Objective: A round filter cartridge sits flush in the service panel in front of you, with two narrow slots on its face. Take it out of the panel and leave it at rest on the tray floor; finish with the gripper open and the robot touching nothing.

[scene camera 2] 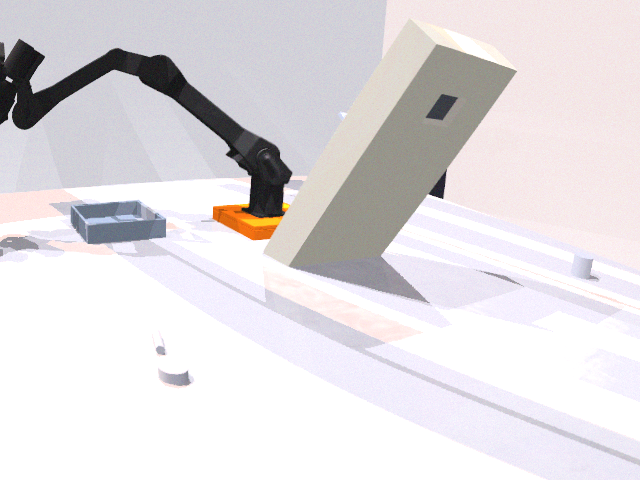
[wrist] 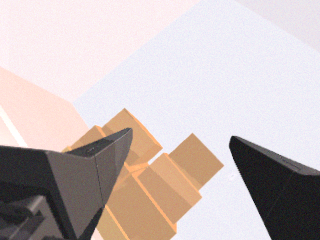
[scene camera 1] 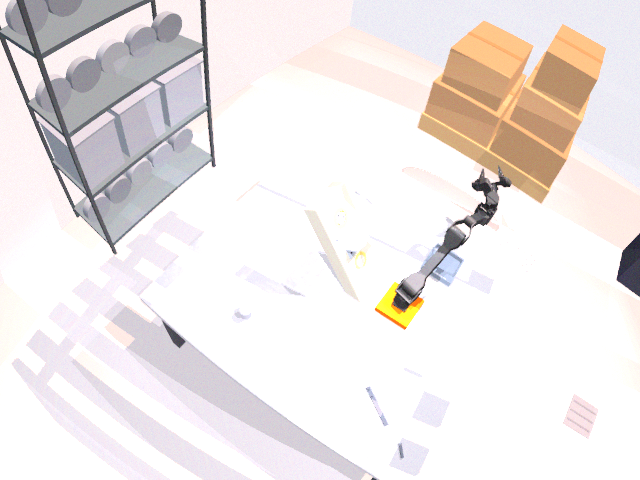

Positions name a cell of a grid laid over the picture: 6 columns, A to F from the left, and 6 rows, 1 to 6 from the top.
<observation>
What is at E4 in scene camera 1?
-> A grey-blue tray.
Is the gripper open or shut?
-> Open.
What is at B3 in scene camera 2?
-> A grey-blue tray.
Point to a beige service panel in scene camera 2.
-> E2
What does the gripper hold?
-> Nothing.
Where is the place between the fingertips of the gripper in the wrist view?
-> D4
</observation>
